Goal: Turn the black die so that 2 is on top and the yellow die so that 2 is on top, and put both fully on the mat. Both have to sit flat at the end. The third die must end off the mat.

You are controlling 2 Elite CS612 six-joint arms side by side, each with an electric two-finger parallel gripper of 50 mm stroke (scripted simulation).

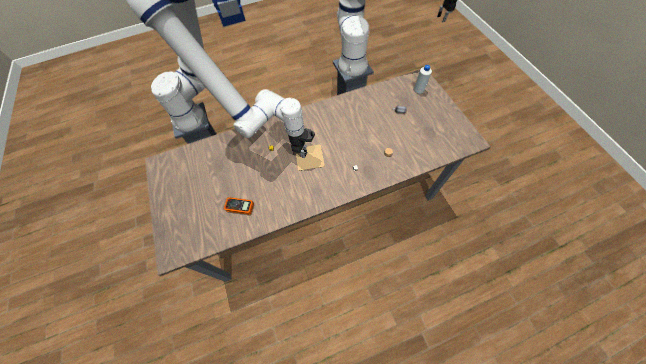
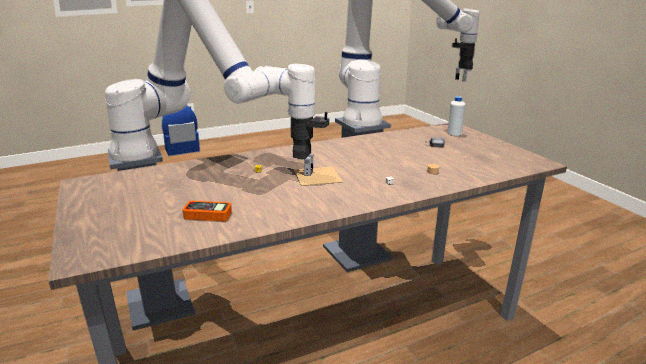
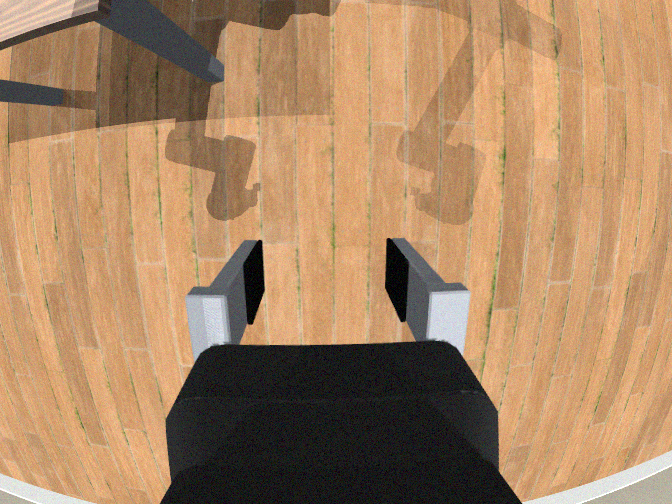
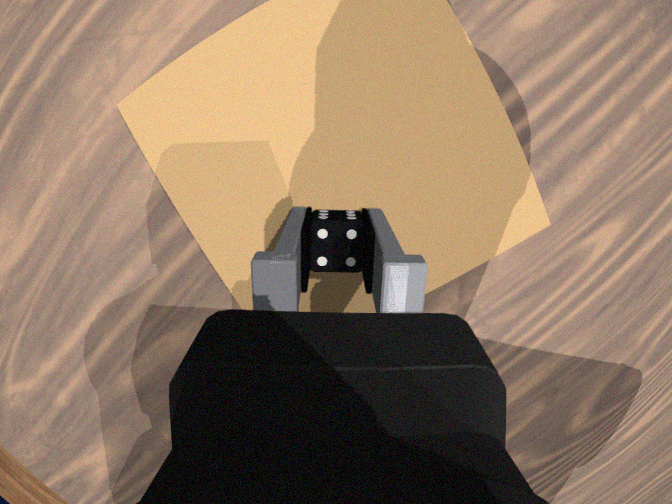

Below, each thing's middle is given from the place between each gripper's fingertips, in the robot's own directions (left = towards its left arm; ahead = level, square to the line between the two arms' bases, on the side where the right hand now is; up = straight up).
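The black die [image 4: 336,236] is 1130 mm to the right of my left hand, 510 mm ahead of it and 160 mm below it. As for the tan mat [image 4: 336,112], that one lies 1110 mm to the right of my left hand and 530 mm ahead of it, while being 170 mm below it.
The tan mat is 2 cm below my right hand, 2 cm ahead of it and 2 cm to the left of it. And with the black die, I find my right gripper [image 2: 309,173] 1 cm above it.
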